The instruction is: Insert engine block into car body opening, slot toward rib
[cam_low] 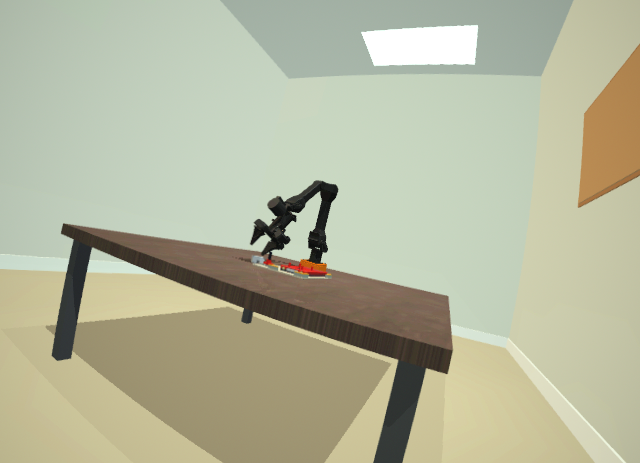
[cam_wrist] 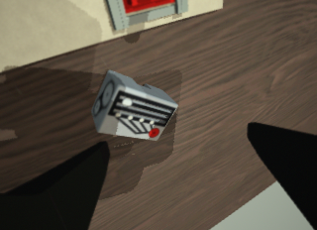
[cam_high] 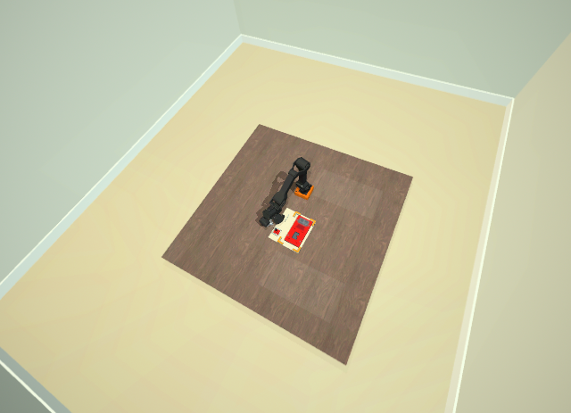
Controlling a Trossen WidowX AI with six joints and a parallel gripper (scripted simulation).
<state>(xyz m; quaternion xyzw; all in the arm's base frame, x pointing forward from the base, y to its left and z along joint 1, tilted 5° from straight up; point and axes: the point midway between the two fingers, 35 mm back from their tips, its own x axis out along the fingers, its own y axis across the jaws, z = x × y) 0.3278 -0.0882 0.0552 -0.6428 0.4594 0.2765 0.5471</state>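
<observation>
The engine block lies 40 mm below my gripper tip, 10 mm to the left of it and 10 mm behind it.
</observation>
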